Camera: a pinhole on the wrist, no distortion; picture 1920 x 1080 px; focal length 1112.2 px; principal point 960.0 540.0 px. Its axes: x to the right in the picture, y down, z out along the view. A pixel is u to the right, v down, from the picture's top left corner.
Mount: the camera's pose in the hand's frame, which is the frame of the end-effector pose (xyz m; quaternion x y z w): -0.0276 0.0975 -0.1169 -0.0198 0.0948 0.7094 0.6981
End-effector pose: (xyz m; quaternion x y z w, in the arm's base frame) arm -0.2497 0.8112 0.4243 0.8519 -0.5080 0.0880 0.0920
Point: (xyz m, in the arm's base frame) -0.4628 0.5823 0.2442
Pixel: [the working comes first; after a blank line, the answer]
In the camera's frame: 0.1269 -0.0434 0.3674

1344.3 408.6
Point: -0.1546 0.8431 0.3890
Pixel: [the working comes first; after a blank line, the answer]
In the camera's frame: -0.2207 -0.0189 0.1174

outside the picture
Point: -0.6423 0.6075 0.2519
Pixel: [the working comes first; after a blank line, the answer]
In the camera's frame: 0.2784 0.0560 0.3571

1827.1 714.4
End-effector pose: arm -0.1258 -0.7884 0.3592 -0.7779 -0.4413 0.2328 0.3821
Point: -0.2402 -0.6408 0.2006
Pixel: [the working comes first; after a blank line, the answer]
In the camera's frame: -0.1334 -0.0632 0.3412

525.1 333.9
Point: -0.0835 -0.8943 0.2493
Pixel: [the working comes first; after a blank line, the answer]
In the camera's frame: 0.0281 0.0514 0.1132

1235.8 1044.9
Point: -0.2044 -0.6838 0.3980
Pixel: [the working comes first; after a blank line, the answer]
In the camera's frame: -0.2314 -0.0554 0.1611

outside the picture
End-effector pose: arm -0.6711 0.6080 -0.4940 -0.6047 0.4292 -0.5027 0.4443
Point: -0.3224 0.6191 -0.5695
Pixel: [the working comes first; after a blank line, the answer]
In the camera's frame: -0.1281 0.0072 0.4579

648.8 557.4
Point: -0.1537 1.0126 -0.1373
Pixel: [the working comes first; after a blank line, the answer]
In the camera's frame: -0.6654 0.2880 0.5080

outside the picture
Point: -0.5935 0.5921 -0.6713
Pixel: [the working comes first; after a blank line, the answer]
In the camera's frame: 0.0375 0.0094 0.2188

1150.7 587.7
